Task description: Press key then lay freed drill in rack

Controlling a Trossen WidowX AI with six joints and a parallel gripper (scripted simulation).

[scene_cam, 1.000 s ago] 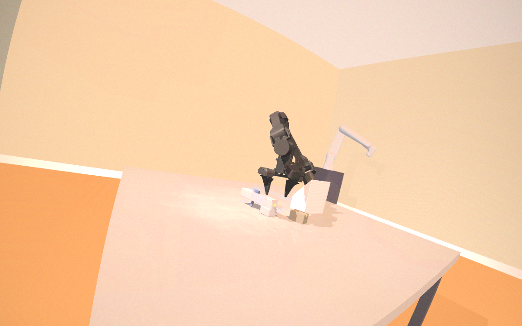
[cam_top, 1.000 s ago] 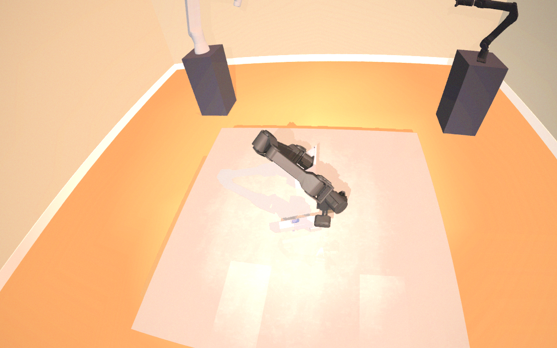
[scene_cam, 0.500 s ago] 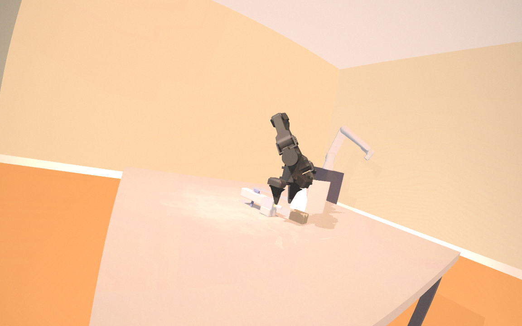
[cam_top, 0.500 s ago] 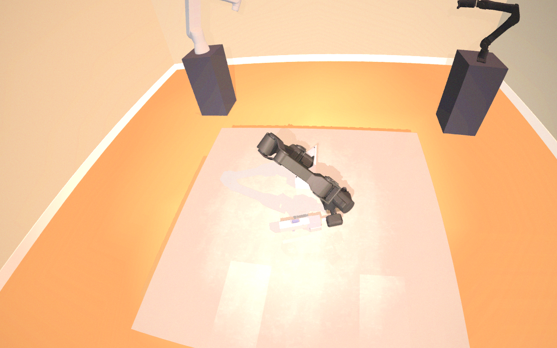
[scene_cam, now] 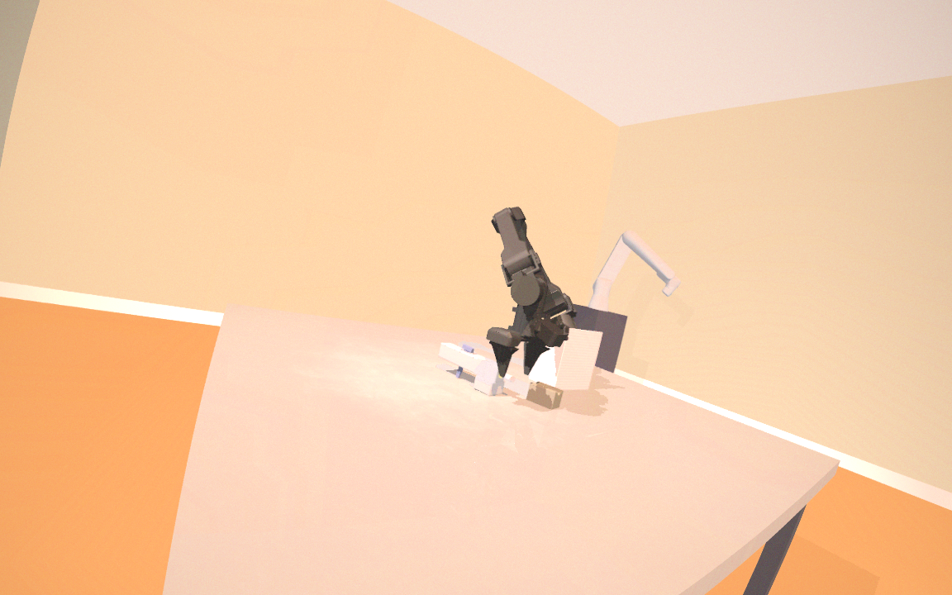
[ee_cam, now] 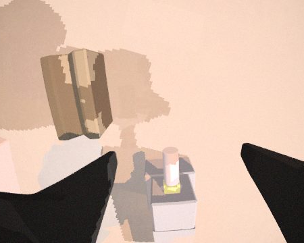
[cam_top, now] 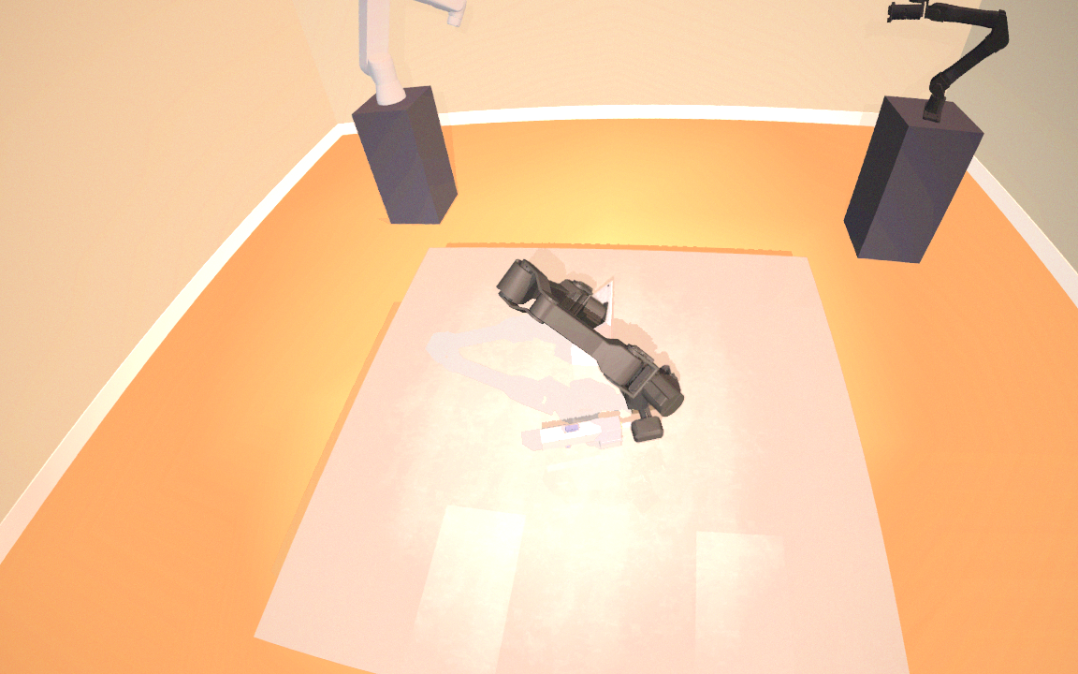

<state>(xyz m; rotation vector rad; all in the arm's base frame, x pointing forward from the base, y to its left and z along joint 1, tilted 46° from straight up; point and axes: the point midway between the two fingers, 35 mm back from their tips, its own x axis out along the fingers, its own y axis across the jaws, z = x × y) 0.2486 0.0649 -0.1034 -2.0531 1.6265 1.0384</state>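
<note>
Right now the yellow drill is 2 cm ahead of my gripper tip, 6 cm to the right of it and 1 cm below it. Also, from my gripper tip: small purple piece 5 cm ahead, 14 cm to the right, 1 cm below; olive-brown block 9 cm behind, 1 cm to the left, 4 cm below.
</note>
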